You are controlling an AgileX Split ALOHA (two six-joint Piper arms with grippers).
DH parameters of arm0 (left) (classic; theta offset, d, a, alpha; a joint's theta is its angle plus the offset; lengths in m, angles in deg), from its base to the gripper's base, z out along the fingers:
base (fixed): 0 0 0 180
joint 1: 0 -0.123 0 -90
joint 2: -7.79 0 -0.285 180
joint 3: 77.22 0 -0.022 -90
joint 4: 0 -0.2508 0 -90
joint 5: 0 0 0.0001 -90
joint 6: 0 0.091 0 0
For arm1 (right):
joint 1: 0 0.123 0 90
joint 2: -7.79 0 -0.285 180
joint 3: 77.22 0 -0.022 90
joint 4: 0 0.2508 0 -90
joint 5: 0 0 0.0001 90
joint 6: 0 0.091 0 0
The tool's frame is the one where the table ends.
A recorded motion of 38 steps. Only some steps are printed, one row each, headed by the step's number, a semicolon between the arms.
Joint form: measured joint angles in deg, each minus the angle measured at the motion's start. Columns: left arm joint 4, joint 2, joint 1, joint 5, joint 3, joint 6; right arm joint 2, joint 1, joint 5, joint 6, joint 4, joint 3.
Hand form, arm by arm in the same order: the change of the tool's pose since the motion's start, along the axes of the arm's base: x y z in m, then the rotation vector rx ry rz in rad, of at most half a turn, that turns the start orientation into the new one. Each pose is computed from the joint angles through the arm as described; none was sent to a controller.
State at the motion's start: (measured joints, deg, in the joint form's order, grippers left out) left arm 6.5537 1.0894 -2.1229 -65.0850 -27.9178 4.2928; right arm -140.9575 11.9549 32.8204 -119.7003 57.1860 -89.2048
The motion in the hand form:
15: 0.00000 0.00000 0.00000 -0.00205 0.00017 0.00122; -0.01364 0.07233 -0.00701 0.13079 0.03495 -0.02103
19: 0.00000 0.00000 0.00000 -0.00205 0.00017 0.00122; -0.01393 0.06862 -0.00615 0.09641 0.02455 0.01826
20: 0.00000 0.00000 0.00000 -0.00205 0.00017 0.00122; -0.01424 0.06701 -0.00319 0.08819 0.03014 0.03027
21: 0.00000 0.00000 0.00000 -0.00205 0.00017 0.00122; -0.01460 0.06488 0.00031 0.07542 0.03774 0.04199
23: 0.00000 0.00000 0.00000 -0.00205 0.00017 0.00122; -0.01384 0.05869 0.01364 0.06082 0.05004 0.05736
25: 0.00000 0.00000 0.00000 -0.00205 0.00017 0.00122; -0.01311 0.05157 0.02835 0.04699 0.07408 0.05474
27: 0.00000 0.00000 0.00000 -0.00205 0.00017 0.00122; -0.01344 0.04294 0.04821 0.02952 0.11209 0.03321
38: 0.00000 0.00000 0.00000 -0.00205 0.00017 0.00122; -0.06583 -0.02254 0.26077 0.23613 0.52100 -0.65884
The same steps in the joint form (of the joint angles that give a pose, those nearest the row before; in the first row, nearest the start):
15: 0.00 0.00 0.00 0.00 0.00 -0.14; -2.78 8.50 -1.06 0.00 12.38 -2.47
19: 0.00 0.00 0.00 0.00 0.00 -0.14; -2.46 8.18 -0.72 0.39 8.77 -2.47
20: 0.00 0.00 0.00 0.00 0.00 -0.14; -2.00 7.99 -0.01 1.58 6.88 -2.47
21: 0.00 0.00 0.00 0.00 0.00 -0.14; -1.43 7.78 0.75 3.31 4.39 -2.47
23: 0.00 0.00 0.00 0.00 0.00 -0.14; 0.44 7.00 2.85 6.77 -0.06 -2.47
25: 0.00 0.00 0.00 0.00 0.00 -0.14; 2.45 6.15 5.23 11.50 -4.62 -2.59
27: 0.00 0.00 0.00 0.00 0.00 -0.14; 5.22 5.24 8.28 18.22 -9.96 -2.66
38: 0.00 0.00 0.00 0.00 0.00 -0.14; 34.54 -2.12 32.66 82.11 -21.99 -2.67

